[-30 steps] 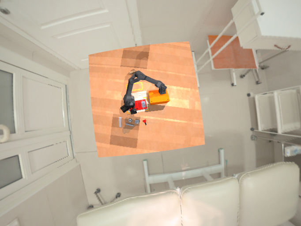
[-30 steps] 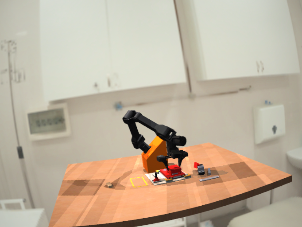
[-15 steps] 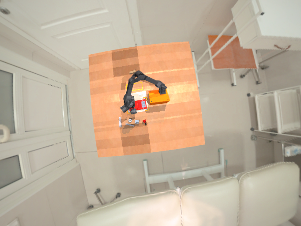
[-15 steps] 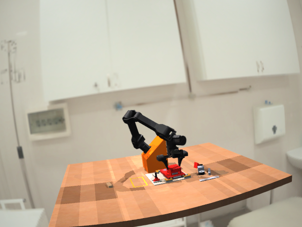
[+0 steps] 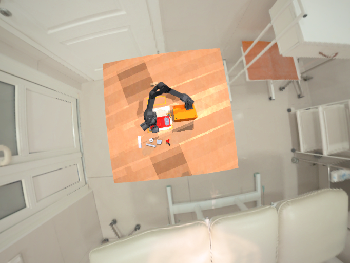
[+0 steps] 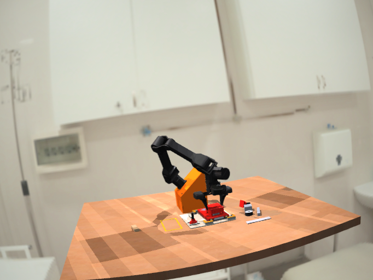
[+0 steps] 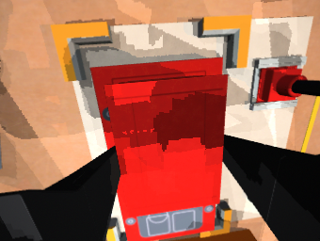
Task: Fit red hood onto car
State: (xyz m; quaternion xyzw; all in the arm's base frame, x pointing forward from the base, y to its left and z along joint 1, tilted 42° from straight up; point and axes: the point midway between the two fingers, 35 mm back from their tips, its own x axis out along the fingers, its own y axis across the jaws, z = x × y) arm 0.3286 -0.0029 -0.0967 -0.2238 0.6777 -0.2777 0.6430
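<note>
The grey engine block is 3 cm below my gripper tip. From my gripper tip the other things lie so: white jig: 4 cm below, 3 cm behind, 2 cm to the right; then red hood: 1 cm above; then grey bar: 20 cm ahead, 14 cm to the left, 5 cm below.
</note>
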